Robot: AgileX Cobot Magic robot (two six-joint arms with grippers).
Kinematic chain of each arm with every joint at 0, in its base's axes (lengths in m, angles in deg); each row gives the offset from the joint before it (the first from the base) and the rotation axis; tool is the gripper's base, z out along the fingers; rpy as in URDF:
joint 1: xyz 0 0 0.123 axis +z
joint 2: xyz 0 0 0 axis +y
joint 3: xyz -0.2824 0 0.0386 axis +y
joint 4: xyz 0.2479 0 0.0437 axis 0.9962 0 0.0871
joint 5: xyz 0 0 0 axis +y
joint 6: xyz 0.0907 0 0.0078 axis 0.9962 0 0.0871
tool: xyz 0 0 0 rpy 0 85 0
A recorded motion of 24 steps. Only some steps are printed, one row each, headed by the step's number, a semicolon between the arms.
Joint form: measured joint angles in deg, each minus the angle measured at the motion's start. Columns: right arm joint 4, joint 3, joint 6, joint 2, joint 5, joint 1; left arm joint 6, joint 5, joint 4, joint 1, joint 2, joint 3.
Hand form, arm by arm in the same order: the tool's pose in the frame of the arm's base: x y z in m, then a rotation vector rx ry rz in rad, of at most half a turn. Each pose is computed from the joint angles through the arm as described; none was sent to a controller.
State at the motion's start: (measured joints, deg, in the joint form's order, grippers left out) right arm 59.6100 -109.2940 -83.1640 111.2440 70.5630 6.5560; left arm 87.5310 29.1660 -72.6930 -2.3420 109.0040 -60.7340
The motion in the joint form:
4: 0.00 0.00 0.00 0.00 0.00 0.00; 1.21 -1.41 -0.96 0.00 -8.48 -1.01
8: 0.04 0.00 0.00 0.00 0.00 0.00; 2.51 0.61 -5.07 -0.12 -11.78 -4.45
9: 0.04 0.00 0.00 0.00 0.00 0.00; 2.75 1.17 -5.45 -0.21 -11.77 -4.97
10: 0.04 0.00 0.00 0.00 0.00 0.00; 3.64 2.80 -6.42 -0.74 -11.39 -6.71
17: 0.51 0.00 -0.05 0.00 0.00 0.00; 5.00 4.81 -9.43 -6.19 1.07 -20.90
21: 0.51 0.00 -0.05 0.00 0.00 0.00; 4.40 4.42 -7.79 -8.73 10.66 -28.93
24: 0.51 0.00 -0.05 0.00 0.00 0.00; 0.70 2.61 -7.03 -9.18 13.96 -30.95
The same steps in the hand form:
4: 0.4088 0.1216 0.3657 -1.3677 1.6241 0.6992; 0.3684 -0.0559 0.2177 0.6065 2.1612 -0.3954
8: 0.4088 0.1216 0.3657 -1.3672 1.6238 0.6998; 0.3708 -0.0603 0.2594 0.5854 2.0265 -0.4259
9: 0.4088 0.1216 0.3657 -1.3672 1.6238 0.6998; 0.3716 -0.0617 0.2624 0.5911 2.0140 -0.4356
10: 0.4088 0.1216 0.3657 -1.3672 1.6238 0.6998; 0.3748 -0.0677 0.2699 0.6182 1.9767 -0.4636
17: 0.4087 0.1219 0.3663 -1.3623 1.6191 0.7062; 0.4260 -0.1150 0.2589 0.7072 1.9004 -0.5668
21: 0.4087 0.1219 0.3663 -1.3623 1.6191 0.7062; 0.4566 -0.1401 0.2236 0.7649 1.9248 -0.5839
24: 0.4087 0.1219 0.3663 -1.3623 1.6191 0.7062; 0.4669 -0.1434 0.2056 0.7053 1.9817 -0.5932

